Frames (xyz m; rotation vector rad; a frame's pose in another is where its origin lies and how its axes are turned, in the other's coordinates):
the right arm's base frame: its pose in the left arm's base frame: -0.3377 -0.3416 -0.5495 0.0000 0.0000 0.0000
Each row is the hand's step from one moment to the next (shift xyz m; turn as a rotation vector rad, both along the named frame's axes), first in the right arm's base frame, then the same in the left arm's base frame.
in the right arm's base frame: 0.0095 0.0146 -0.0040 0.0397 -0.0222 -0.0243
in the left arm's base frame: 0.0095 0.0146 -0.0040 0.0397 -0.0222 -0.0243
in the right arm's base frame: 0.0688 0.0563 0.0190 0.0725 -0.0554 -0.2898
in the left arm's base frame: 0.0688 0.0563 0.0190 0.0725 -0.0554 -0.2898
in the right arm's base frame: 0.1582 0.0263 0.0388 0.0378 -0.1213 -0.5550
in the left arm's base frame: 0.1582 0.0263 0.0388 0.0378 -0.1213 -0.5550
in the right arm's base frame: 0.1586 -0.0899 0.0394 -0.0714 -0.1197 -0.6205
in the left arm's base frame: 0.1586 -0.0899 0.0394 -0.0714 -0.1197 -0.6205
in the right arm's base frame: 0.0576 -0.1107 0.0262 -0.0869 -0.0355 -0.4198
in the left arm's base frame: 0.0576 -0.1107 0.0262 -0.0869 -0.0355 -0.4198
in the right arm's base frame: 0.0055 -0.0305 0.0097 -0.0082 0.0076 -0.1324
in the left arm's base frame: 0.0055 -0.0305 0.0097 -0.0082 0.0076 -0.1324
